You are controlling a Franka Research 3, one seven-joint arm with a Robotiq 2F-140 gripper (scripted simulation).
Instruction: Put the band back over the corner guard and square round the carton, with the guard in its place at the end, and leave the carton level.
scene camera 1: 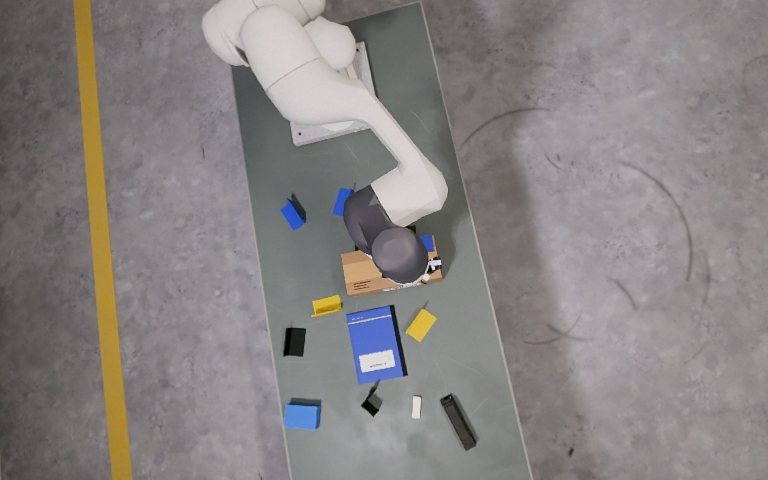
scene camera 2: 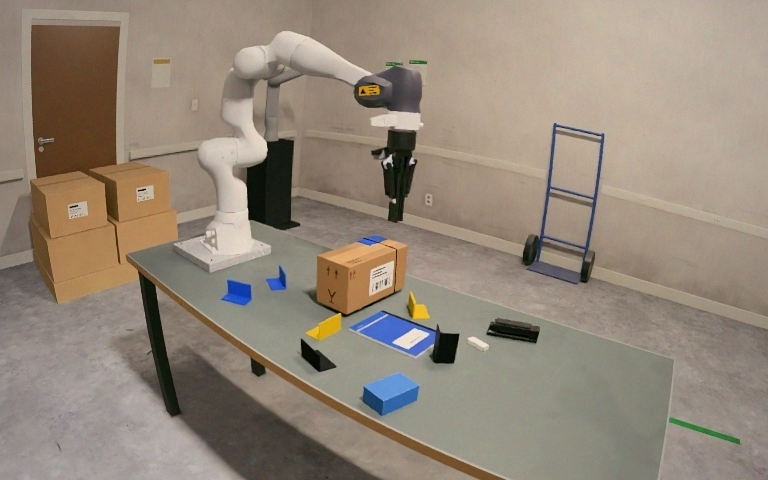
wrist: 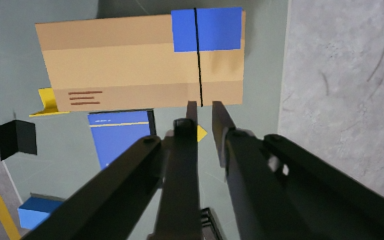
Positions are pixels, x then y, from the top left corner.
Scene:
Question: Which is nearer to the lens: the black tool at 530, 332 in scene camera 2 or the blue block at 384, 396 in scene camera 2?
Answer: The blue block.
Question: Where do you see a brown carton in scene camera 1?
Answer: At 362, 277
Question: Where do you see a brown carton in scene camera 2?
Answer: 349, 278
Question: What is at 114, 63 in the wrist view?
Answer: A brown carton.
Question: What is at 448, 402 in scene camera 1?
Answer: A black tool.

